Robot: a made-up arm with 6 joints.
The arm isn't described. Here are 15 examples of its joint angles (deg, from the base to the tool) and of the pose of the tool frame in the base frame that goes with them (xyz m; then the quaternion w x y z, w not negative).
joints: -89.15 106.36 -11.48 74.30 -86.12 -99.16
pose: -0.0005 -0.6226 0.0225 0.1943 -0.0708 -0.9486 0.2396
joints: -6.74 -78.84 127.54 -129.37 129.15 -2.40
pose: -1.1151 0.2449 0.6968 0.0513 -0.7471 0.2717 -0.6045
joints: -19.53 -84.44 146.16 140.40 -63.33 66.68
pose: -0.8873 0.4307 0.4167 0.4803 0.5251 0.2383 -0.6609
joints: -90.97 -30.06 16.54 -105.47 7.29 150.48
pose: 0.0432 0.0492 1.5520 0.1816 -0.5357 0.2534 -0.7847
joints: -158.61 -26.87 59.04 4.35 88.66 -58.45
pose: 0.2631 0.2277 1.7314 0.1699 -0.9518 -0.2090 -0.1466
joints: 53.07 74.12 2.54 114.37 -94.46 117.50
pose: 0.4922 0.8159 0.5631 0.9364 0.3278 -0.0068 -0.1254
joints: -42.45 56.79 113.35 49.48 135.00 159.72
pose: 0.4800 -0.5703 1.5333 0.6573 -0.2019 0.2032 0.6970
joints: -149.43 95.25 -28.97 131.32 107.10 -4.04
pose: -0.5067 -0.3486 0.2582 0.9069 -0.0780 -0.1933 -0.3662
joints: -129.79 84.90 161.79 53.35 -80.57 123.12
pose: -0.4905 -0.4984 1.1985 0.1306 0.0540 -0.9892 0.0396
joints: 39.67 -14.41 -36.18 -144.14 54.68 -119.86
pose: -0.0092 0.1737 1.2280 0.1103 -0.9254 0.0962 0.3495
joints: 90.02 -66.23 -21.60 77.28 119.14 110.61
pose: 0.0226 -0.4857 1.3934 0.1447 0.3609 -0.5127 -0.7655
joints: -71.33 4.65 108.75 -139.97 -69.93 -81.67
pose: 0.0809 0.0128 1.9102 0.7961 0.1870 0.2000 0.5398
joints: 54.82 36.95 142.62 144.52 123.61 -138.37
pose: 0.0120 0.2312 1.6530 0.4936 -0.6320 -0.3914 0.4514
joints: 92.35 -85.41 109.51 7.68 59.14 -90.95
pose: 0.1529 -1.0884 0.6303 0.4986 -0.4243 0.7481 0.1084
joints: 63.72 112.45 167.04 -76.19 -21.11 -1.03
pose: 0.4614 0.8550 0.7087 0.6667 0.2805 -0.0912 0.6845
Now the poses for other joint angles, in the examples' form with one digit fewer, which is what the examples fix.
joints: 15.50 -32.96 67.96 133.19 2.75 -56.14
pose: -0.593 -0.023 1.696 0.409 -0.397 -0.459 -0.682
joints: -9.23 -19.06 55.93 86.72 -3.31 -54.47
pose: -0.292 0.108 1.824 0.623 -0.411 -0.398 -0.533
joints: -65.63 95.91 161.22 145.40 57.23 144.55
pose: 0.423 -0.672 1.040 0.926 0.078 -0.007 -0.369
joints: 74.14 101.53 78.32 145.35 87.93 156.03
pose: 0.191 1.135 0.505 0.250 -0.437 0.704 0.501
